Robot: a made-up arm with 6 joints. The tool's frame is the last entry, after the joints. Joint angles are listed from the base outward. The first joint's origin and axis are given. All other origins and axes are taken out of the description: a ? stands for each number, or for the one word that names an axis. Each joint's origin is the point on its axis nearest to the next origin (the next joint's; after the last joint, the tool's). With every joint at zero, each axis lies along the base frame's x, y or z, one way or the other. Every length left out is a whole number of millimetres.
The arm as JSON. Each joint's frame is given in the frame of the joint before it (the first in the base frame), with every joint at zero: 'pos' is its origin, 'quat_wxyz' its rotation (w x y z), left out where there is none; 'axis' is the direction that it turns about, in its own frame. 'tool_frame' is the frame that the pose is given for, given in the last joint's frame.
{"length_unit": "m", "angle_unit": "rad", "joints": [
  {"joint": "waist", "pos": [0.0, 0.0, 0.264], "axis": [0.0, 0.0, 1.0]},
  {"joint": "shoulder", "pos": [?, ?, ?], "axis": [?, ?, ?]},
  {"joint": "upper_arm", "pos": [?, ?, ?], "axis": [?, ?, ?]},
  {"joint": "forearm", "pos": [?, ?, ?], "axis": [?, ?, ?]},
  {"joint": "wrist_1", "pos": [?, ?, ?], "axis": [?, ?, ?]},
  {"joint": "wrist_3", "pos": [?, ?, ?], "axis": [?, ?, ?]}
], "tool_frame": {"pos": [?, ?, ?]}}
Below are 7 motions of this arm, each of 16 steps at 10 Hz.
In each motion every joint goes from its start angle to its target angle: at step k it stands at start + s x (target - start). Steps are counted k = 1, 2, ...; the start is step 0. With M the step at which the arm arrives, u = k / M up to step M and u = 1 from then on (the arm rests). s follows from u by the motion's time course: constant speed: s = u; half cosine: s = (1 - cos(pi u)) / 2; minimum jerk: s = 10 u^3 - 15 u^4 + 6 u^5.
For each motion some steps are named. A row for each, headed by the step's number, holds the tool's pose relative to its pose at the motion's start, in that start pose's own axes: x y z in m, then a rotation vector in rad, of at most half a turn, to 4 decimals.
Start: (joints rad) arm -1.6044 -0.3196 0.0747 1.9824 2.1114 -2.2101
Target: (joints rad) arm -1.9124 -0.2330 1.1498 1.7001 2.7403 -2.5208
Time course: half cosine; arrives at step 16
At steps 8, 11, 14, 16:
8: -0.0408 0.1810 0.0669 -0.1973 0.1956 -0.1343
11: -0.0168 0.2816 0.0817 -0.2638 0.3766 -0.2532
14: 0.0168 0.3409 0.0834 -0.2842 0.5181 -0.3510
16: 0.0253 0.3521 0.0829 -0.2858 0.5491 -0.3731

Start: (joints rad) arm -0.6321 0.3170 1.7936 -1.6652 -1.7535 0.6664
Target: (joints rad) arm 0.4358 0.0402 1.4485 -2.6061 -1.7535 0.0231
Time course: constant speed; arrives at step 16
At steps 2, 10, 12, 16:
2: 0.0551 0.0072 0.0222 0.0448 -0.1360 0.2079
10: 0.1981 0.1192 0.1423 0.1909 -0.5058 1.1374
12: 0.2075 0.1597 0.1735 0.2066 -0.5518 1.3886
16: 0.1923 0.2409 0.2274 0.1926 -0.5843 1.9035

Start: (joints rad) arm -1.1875 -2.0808 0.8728 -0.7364 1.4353 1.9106
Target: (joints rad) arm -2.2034 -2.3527 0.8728 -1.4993 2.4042 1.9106
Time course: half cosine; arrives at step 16
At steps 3, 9, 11, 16:
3: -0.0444 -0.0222 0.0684 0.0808 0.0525 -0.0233
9: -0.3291 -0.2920 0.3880 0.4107 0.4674 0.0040
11: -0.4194 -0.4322 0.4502 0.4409 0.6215 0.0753
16: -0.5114 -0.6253 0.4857 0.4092 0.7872 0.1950

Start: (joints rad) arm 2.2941 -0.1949 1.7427 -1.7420 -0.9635 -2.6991
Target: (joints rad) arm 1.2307 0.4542 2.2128 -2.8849 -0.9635 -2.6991
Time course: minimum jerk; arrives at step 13
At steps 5, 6, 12, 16:
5: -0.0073 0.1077 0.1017 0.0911 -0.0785 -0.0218
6: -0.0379 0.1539 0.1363 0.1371 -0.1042 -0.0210
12: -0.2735 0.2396 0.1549 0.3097 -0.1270 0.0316
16: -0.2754 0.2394 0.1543 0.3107 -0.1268 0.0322

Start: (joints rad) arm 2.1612 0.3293 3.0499 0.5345 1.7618 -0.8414
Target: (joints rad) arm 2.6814 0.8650 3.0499 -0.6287 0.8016 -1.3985
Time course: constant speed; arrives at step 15
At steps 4, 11, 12, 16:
4: -0.0758 0.1071 0.0559 0.0593 -0.0325 -0.5694
11: -0.1137 0.3538 0.1009 0.2079 -0.4510 -1.4978
12: -0.1078 0.3913 0.1005 0.2302 -0.5530 -1.6113
16: -0.0728 0.5006 0.0882 0.2940 -0.9253 -1.9003

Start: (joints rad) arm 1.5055 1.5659 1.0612 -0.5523 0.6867 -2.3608
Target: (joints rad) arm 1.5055 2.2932 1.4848 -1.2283 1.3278 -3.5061
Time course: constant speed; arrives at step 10
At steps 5, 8, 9, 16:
5: -0.1265 -0.0716 0.2624 0.7137 0.0271 0.3856
8: -0.2385 -0.0983 0.3994 1.0544 0.1493 0.6507
9: -0.2809 -0.1043 0.4404 1.1490 0.2111 0.7392
16: -0.3254 -0.1088 0.4788 1.2328 0.2840 0.8255

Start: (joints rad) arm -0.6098 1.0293 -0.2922 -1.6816 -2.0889 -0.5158
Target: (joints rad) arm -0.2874 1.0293 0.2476 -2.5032 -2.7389 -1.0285
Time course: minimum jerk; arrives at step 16
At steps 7, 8, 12, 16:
7: 0.0967 0.0964 0.0207 -0.0758 0.3069 -0.1607
8: 0.1317 0.1223 0.0250 -0.0983 0.3996 -0.2357
12: 0.2695 0.1929 0.0314 -0.1785 0.6974 -0.5672
16: 0.3092 0.2057 0.0308 -0.2023 0.7680 -0.6691

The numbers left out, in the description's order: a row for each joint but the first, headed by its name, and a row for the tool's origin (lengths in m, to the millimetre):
shoulder: xyz 0.0 0.0 0.0, axis 0.0 1.0 0.0
upper_arm: xyz 0.0 0.0 0.6, axis 0.0 -1.0 0.0
forearm: xyz 0.412 0.0 0.0, axis -1.0 0.0 0.0
wrist_1: xyz 0.0 -0.109 0.0, axis 0.0 -1.0 0.0
wrist_3: xyz 0.0 0.0 0.0, axis -1.0 0.0 0.0
tool: xyz 0.0 0.0 0.0

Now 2 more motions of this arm.
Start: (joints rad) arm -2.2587 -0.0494 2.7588 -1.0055 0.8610 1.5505
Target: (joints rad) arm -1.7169 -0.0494 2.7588 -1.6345 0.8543 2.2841
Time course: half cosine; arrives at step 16
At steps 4, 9, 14, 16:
4: 0.0081 -0.0137 -0.0170 -0.0585 0.1159 -0.0603
9: 0.0274 -0.0578 -0.0634 -0.2018 0.4839 -0.1911
14: 0.0391 -0.0962 -0.0947 -0.2663 0.7802 -0.2373
16: 0.0402 -0.1005 -0.0977 -0.2700 0.8104 -0.2392

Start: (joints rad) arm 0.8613 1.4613 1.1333 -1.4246 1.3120 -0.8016
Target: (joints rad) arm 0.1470 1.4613 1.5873 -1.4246 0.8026 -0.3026
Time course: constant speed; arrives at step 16
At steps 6, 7, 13, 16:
6: 0.2510 0.0803 0.0497 -0.0436 -0.0795 0.0477
7: 0.2906 0.0976 0.0647 -0.0528 -0.0904 0.0599
13: 0.5031 0.2227 0.1905 -0.1287 -0.1491 0.1575
16: 0.5883 0.2974 0.2737 -0.1836 -0.1777 0.2201

